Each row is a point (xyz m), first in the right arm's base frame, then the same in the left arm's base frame.
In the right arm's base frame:
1: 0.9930 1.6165 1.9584
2: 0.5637 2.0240 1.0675
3: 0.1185 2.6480 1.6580
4: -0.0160 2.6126 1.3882
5: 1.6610 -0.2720 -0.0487
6: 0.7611 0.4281 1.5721
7: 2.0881 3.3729 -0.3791
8: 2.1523 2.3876 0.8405
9: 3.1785 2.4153 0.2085
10: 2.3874 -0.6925 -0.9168
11: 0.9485 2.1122 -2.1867
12: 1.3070 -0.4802 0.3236
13: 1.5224 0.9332 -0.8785
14: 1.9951 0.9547 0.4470
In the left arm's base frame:
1: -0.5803 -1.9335 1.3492
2: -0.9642 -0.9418 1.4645
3: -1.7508 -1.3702 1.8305
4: -1.7986 -1.0902 1.7235
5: 1.2536 -0.3184 -0.0895
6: -0.1645 -1.6770 0.1759
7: 0.0283 0.4223 3.3057
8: 0.2940 -0.9124 2.5244
9: 1.2963 -0.4453 3.0045
10: 2.2460 0.3661 -0.1562
11: -0.0325 2.1991 1.5752
12: 0.9681 -0.6569 -0.4229
13: 0.7467 0.6748 0.8681
14: 0.8876 -0.6925 1.1708

